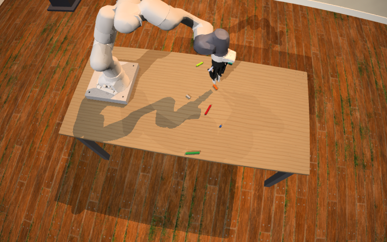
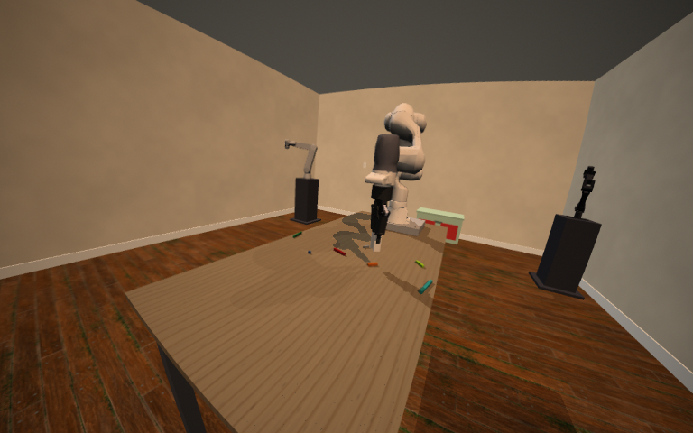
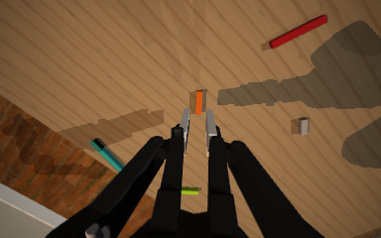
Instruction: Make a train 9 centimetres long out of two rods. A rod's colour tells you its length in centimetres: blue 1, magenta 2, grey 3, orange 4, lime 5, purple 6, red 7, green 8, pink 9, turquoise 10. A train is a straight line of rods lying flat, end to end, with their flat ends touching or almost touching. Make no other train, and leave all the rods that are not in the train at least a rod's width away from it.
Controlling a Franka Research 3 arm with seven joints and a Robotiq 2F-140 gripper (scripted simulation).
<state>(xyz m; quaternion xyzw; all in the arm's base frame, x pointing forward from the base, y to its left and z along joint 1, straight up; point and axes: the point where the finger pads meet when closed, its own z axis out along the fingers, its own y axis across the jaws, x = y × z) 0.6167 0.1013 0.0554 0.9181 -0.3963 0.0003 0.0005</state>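
Right now my hand is 10 cm above the orange rod. Round my hand: red rod: 17 cm to the right, 10 cm below, 2 cm behind; grey rod: 16 cm behind, 10 cm to the right, 10 cm below; lime rod: 16 cm to the left, 13 cm behind, 10 cm below.
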